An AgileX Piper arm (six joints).
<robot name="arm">
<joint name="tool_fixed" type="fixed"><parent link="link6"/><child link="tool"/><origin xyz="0 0 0" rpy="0 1.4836 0"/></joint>
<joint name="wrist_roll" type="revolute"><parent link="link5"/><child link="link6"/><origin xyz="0.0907 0 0.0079" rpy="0 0 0"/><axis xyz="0.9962 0 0.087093"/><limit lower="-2.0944" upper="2.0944"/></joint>
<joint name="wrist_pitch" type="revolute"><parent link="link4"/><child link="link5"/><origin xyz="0 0 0" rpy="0 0 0"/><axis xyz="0 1 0"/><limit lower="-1.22" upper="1.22"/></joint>
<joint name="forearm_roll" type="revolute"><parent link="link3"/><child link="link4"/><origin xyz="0.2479 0 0.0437" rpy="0 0 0"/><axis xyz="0.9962 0 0.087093"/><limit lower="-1.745" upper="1.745"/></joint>
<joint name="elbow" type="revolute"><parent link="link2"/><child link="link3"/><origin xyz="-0.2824 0 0.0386" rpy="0 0 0"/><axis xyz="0 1 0"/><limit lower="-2.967" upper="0"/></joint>
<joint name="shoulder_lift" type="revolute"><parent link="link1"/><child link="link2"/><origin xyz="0 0 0" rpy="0 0 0"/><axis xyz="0 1 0"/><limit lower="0" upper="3.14"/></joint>
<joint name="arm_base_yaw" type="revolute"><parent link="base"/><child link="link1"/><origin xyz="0 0 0.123" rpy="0 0 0"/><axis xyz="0 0 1"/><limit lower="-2.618" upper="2.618"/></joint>
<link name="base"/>
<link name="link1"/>
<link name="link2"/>
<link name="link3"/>
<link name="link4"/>
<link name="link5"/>
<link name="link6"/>
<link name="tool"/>
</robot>
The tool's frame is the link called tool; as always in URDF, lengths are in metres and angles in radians.
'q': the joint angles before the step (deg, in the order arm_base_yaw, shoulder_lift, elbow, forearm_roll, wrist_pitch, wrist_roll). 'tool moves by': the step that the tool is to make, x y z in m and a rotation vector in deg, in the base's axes. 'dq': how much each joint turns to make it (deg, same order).
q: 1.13 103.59 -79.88 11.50 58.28 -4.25
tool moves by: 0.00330 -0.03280 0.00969 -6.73 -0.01 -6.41
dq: -3.29 0.00 -2.52 -8.63 1.80 6.13
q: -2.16 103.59 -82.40 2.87 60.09 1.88
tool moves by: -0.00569 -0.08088 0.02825 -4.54 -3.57 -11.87
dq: -11.42 -1.01 -4.69 -4.56 1.52 1.59
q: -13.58 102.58 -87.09 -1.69 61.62 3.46
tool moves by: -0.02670 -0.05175 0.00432 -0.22 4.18 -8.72
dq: -8.46 -0.75 -0.31 -1.57 4.99 0.33
